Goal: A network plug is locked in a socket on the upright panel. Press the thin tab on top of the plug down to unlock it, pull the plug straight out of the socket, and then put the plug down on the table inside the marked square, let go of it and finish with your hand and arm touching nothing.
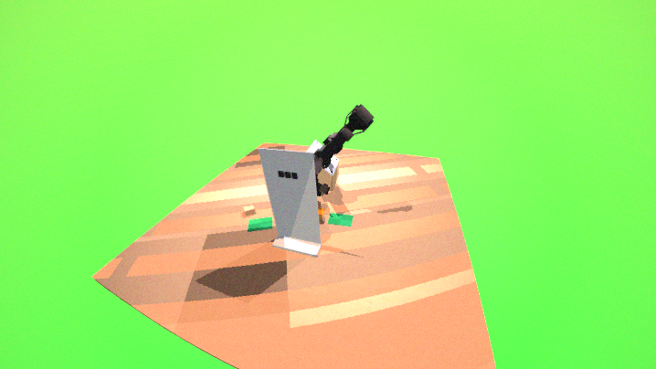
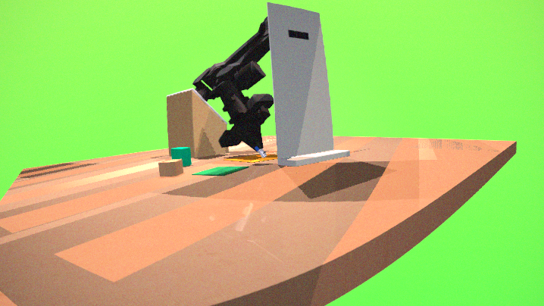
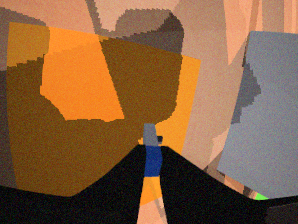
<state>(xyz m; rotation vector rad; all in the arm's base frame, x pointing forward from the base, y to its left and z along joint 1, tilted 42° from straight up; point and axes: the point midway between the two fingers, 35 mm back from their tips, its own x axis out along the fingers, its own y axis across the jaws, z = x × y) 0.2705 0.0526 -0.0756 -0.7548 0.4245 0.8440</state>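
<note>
My gripper tip is now right at the network plug. From my gripper tip the other things lie so: upright grey panel: 15 cm ahead, 15 cm above; green cube: 11 cm behind, 16 cm to the right; orange marked square: 1 cm behind, 2 cm below.
</note>
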